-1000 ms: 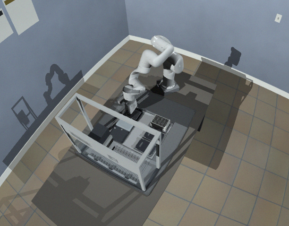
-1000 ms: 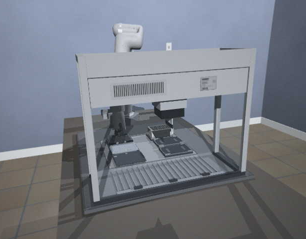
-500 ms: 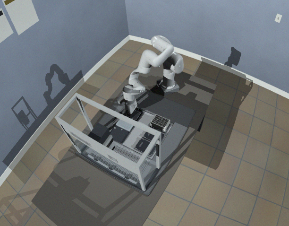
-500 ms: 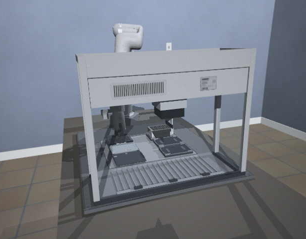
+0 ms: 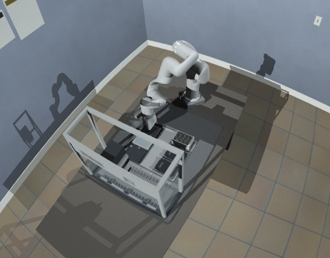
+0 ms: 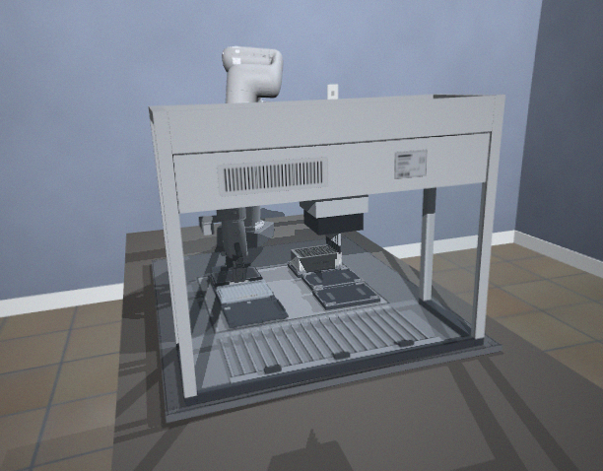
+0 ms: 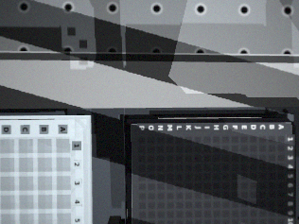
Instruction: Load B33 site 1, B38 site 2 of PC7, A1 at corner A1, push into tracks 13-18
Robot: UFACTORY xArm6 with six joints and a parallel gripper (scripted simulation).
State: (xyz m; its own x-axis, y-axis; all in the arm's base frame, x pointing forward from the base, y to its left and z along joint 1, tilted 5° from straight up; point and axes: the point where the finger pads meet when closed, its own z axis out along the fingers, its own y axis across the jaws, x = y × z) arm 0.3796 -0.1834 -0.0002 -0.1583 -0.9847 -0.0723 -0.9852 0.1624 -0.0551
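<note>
Right now the dark 384-well plate B33 is 10 mm below my hand. The rest, counted from my hand: frame post: 460 mm ahead, 250 mm to the right, 210 mm above; then plate carrier PC7: 100 mm ahead, 20 mm to the right, 20 mm below; then nest S3: 240 mm ahead, 200 mm to the left, 30 mm below.
</note>
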